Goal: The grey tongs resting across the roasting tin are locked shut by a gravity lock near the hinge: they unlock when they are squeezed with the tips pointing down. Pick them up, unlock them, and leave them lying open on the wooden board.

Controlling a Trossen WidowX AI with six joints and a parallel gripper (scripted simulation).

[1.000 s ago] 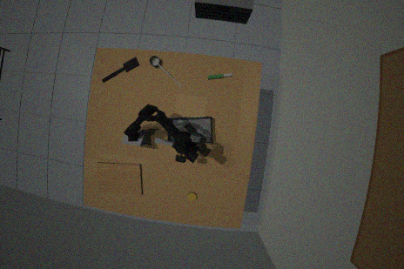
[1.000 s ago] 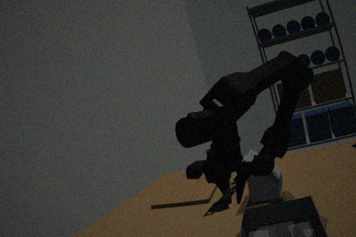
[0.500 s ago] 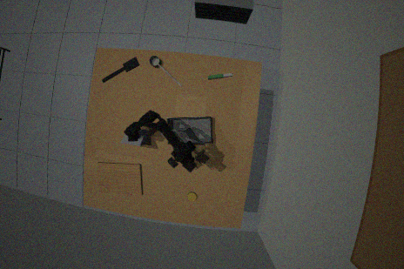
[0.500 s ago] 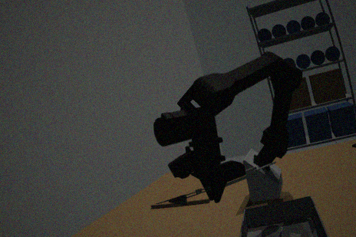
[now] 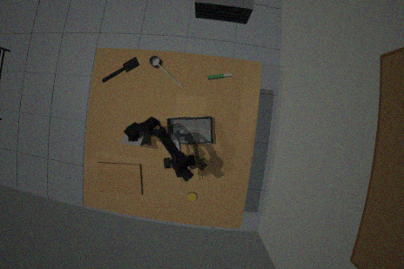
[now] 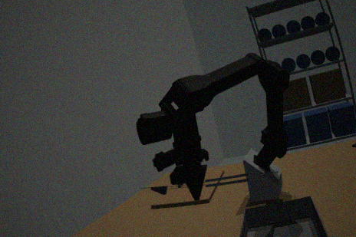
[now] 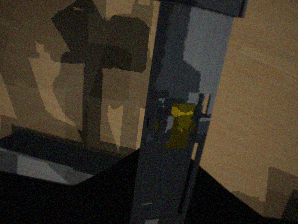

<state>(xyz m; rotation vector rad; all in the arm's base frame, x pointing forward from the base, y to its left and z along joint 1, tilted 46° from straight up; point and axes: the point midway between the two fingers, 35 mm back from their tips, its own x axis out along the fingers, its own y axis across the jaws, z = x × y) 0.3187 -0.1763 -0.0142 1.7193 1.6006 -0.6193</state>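
Right now the yellow lock piece is 3 cm to the right of my gripper tip and 4 cm above it. Also, from my gripper tip: wooden board (50 cm behind, 20 cm to the right, 14 cm below); yellow round thing (6 cm ahead, 32 cm to the right, 14 cm below); roasting tin (5 cm ahead, 18 cm to the left, 12 cm below).
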